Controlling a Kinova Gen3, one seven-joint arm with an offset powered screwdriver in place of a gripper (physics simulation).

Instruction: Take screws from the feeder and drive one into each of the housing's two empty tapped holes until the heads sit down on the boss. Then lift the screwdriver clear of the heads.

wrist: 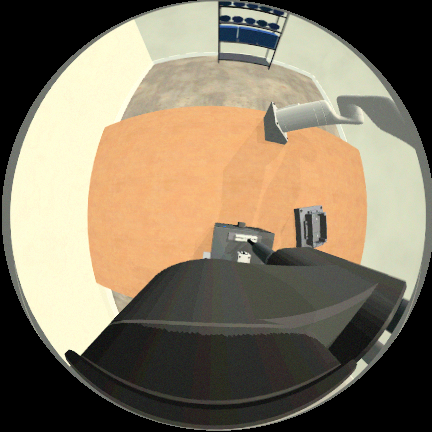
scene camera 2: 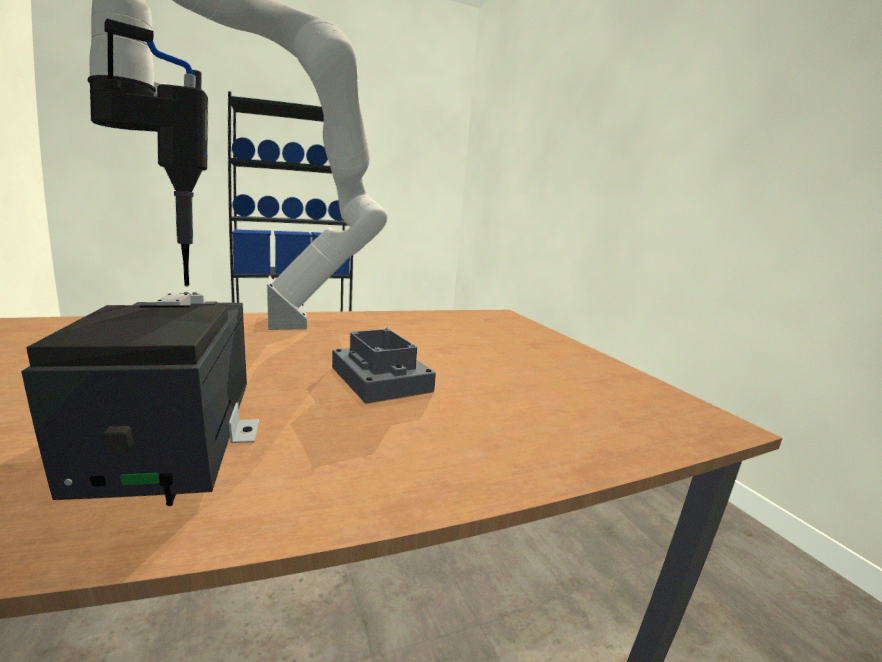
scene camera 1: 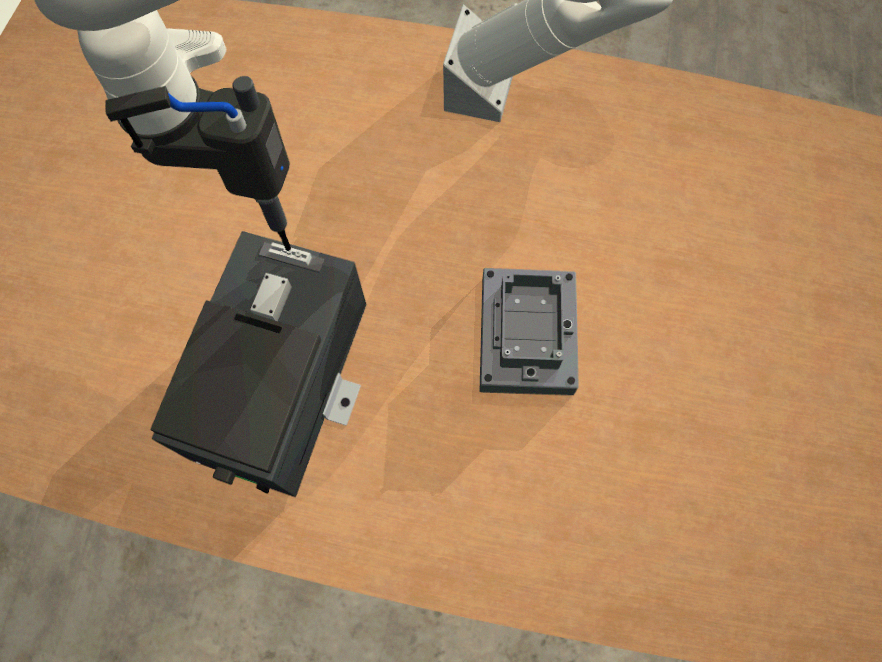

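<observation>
The powered screwdriver (scene camera 1: 252, 149) (scene camera 2: 183, 135) points down, its bit tip (scene camera 1: 287, 247) (scene camera 2: 186, 283) (wrist: 249, 241) low over the light screw rail (scene camera 1: 290, 253) (wrist: 240, 237) of the dark feeder (scene camera 1: 245, 384) (scene camera 2: 117, 420) (wrist: 225, 250). A small light speck shows under the tip in scene camera 2; whether it is a screw on the bit or part of the rail is unclear. The grey open-topped housing (scene camera 1: 530, 324) (scene camera 2: 382, 349) (wrist: 317, 227) sits right of the feeder. Dark round holes show in its right lug (scene camera 1: 567, 324) and front lug (scene camera 1: 530, 372).
The housing stands on a grey base plate (scene camera 1: 491, 363) (scene camera 2: 398, 389). The arm's base wedge (scene camera 1: 471, 97) (scene camera 2: 286, 313) (wrist: 274, 129) is at the back of the table. A metal bracket (scene camera 1: 343, 400) (scene camera 2: 245, 429) juts from the feeder's right side. A rack with blue bins stands behind the table.
</observation>
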